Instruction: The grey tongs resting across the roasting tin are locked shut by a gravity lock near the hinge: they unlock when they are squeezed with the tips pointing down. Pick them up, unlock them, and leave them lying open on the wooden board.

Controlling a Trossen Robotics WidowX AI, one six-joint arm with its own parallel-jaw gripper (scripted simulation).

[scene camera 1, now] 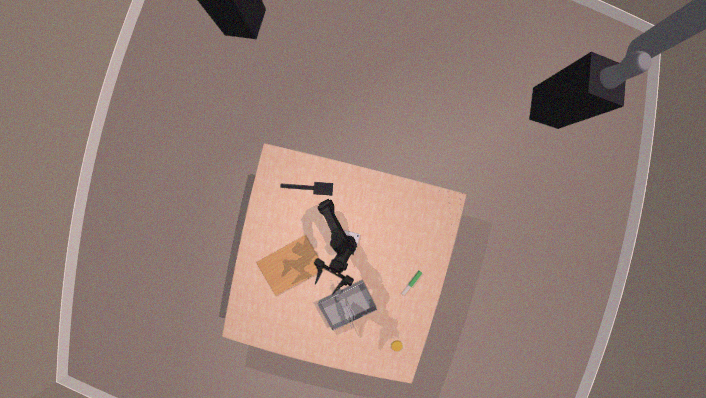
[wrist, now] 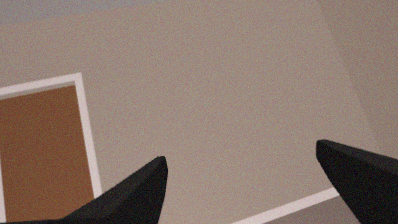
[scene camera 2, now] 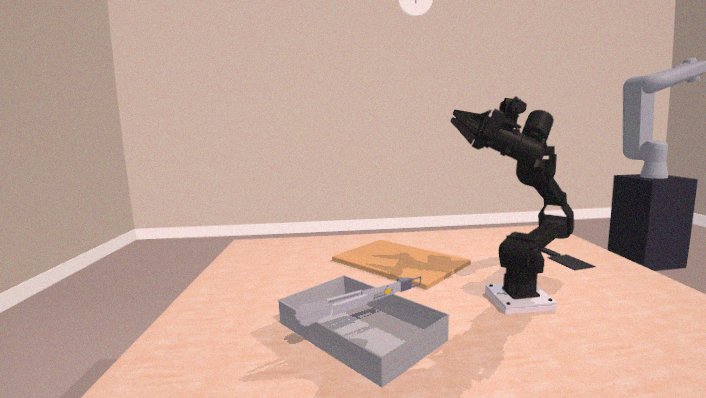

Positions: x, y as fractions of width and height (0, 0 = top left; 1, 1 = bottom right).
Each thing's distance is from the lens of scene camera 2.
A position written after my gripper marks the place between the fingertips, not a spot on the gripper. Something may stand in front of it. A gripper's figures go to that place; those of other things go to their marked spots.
my gripper (scene camera 2: 0.64, 0.29): 89 cm
wooden board (scene camera 2: 0.55, 0.65): 115 cm
grey roasting tin (scene camera 2: 0.54, 0.86): 77 cm
The marked spots on the wooden board and the grey roasting tin are 43 cm apart.
